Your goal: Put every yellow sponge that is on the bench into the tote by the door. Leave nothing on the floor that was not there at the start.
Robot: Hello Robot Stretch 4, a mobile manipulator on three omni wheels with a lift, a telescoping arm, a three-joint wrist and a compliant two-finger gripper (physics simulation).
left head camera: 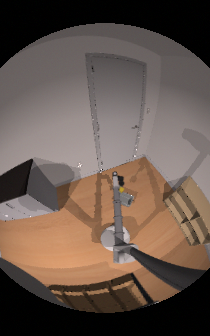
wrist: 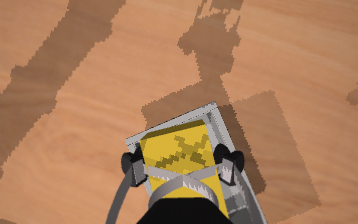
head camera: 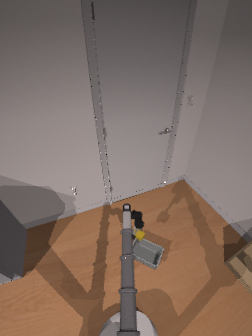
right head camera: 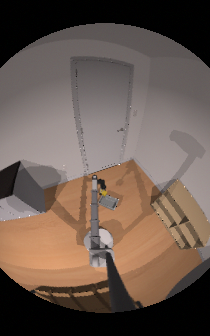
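My gripper (wrist: 182, 157) is shut on a yellow sponge (head camera: 140, 234) (left head camera: 121, 189) (right head camera: 103, 192) (wrist: 175, 142), with one finger at each side of it. The grey tote (head camera: 148, 253) (left head camera: 127, 199) (right head camera: 109, 202) (wrist: 172, 122) stands on the floor near the door (head camera: 140, 90) (left head camera: 117, 110) (right head camera: 102, 115). In the wrist view the sponge overlaps the tote's opening and hides much of the inside. In the head view the sponge shows at the tote's door-side edge. The exact height of the sponge over the tote is hard to tell. I cannot make out a bench with sponges.
A grey cabinet with a dark top (left head camera: 42, 192) (right head camera: 30, 195) stands at the left by the wall. A wooden shelf unit (left head camera: 200, 200) (right head camera: 195, 200) stands at the right. The arm (head camera: 127, 260) reaches over the floor beside the tote, towards the door.
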